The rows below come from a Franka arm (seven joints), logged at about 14 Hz.
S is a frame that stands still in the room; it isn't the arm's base.
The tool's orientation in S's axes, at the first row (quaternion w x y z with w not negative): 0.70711 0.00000 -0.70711 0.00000
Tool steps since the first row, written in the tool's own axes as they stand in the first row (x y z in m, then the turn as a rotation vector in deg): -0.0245 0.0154 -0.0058 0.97 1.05 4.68; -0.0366 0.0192 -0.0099 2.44 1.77 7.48; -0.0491 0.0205 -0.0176 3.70 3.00 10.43; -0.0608 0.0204 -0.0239 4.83 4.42 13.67; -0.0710 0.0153 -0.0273 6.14 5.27 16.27
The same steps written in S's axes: 0.0058 0.0154 -0.0245 -4.68 1.05 0.97; 0.0099 0.0192 -0.0366 -7.48 1.77 2.44; 0.0176 0.0205 -0.0491 -10.43 3.00 3.70; 0.0239 0.0204 -0.0608 -13.67 4.42 4.83; 0.0273 0.0153 -0.0710 -16.27 5.27 6.14
